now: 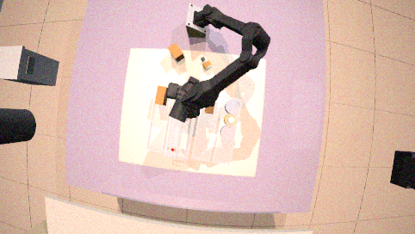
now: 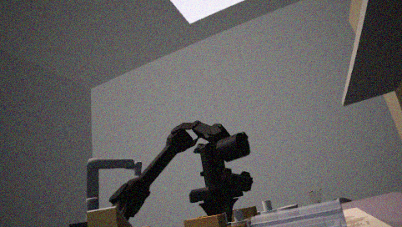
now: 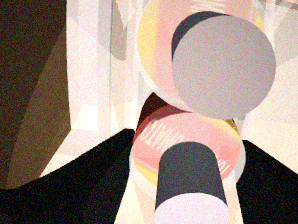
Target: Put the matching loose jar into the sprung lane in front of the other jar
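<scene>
Now: the small bottle 16 cm behind my gripper tip, 4 cm to the left of it and 1 cm below it. From my gripper tip the other things lie so: red mark (22 cm ahead, 6 cm to the right, 4 cm above); then clear lane (15 cm ahead, 4 cm to the right, 1 cm below).
</scene>
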